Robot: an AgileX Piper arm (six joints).
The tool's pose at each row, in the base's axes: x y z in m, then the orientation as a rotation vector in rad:
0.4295 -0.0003 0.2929 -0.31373 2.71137 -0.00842
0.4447 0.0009 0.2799 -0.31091 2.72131 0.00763
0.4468 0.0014 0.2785 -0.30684 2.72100 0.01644
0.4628 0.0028 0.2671 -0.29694 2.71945 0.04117
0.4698 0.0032 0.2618 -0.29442 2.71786 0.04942
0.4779 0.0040 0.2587 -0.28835 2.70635 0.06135
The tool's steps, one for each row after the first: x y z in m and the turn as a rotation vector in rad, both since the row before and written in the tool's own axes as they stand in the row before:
-0.0086 -0.0015 0.0180 -0.01171 0.00827 0.00509
-0.0014 0.0001 0.0021 -0.00548 -0.00137 0.00407
-0.0102 -0.0017 0.0168 -0.01560 -0.00423 0.01031
-0.0043 -0.0010 0.0076 -0.00525 -0.00234 0.00280
-0.0062 -0.0009 0.0061 -0.00652 -0.01272 0.00493

